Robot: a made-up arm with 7 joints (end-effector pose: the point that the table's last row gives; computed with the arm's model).
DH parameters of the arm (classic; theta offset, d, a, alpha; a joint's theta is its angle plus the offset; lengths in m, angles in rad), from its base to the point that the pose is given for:
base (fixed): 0 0 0 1.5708
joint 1: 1.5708 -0.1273 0 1.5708
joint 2: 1.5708 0 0 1.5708
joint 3: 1.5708 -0.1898 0 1.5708
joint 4: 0 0 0 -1.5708
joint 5: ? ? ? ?
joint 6: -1.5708 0 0 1.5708
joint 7: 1.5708 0 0 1.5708
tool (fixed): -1.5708 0 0 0
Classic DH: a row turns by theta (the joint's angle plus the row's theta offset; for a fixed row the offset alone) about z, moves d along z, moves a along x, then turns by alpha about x.
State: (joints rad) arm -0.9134 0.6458 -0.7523 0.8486 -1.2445 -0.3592 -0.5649
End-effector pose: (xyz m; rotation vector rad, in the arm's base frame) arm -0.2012 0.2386 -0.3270 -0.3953 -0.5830 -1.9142
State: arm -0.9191 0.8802 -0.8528 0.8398 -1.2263 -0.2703 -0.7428
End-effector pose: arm -0.1916 0.3127 -0.2990 -0.2968 -0.5653 -2.1164
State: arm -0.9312 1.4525 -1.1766 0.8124 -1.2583 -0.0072 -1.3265
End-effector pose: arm -0.1253 0.4656 -0.1794 -0.3288 -0.7991 -2.6150
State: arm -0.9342 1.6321 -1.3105 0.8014 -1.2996 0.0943 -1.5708
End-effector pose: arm -0.0931 0.4996 -0.1259 -0.5092 -0.9807 -2.6923
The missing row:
joint 5: 0 -0.2481 0 -1.5708
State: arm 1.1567 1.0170 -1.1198 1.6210 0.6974 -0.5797 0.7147
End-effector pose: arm 0.3025 0.1609 -0.0150 -0.4655 -1.8310 -1.7679
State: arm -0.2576 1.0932 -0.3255 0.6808 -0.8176 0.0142 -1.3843
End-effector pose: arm 0.0870 0.4441 -0.2506 1.9674 -0.9986 -1.5265
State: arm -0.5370 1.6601 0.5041 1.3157 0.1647 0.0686 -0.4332
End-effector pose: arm 0.2512 0.3684 0.0111 1.6153 -1.2826 -0.7431
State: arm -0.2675 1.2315 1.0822 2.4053 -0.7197 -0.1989 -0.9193
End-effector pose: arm 0.1116 0.1819 0.1112 -1.4761 1.6659 0.4591
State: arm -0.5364 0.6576 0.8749 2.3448 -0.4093 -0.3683 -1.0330
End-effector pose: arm 0.1337 0.2451 0.0023 -1.7223 2.5192 0.0442
